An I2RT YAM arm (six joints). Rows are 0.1 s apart.
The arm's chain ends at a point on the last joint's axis. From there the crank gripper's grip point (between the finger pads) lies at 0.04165 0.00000 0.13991 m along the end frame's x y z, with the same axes.
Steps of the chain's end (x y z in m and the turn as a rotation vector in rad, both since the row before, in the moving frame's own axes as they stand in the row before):
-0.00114, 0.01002, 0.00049, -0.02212, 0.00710, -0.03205
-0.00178, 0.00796, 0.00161, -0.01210, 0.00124, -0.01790
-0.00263, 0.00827, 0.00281, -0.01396, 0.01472, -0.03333
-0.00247, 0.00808, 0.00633, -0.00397, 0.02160, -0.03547
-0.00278, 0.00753, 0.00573, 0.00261, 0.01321, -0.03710
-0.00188, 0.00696, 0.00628, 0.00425, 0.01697, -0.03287
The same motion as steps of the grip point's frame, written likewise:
-0.00012, 0.01176, 0.00017, -0.02212, 0.00710, -0.03205
-0.00160, 0.00891, 0.00155, -0.01210, 0.00124, -0.01790
-0.00057, 0.00880, 0.00218, -0.01396, 0.01472, -0.03333
0.00053, 0.00710, 0.00540, -0.00397, 0.02160, -0.03547
-0.00097, 0.00559, 0.00517, 0.00261, 0.01321, -0.03710
0.00046, 0.00496, 0.00555, 0.00425, 0.01697, -0.03287

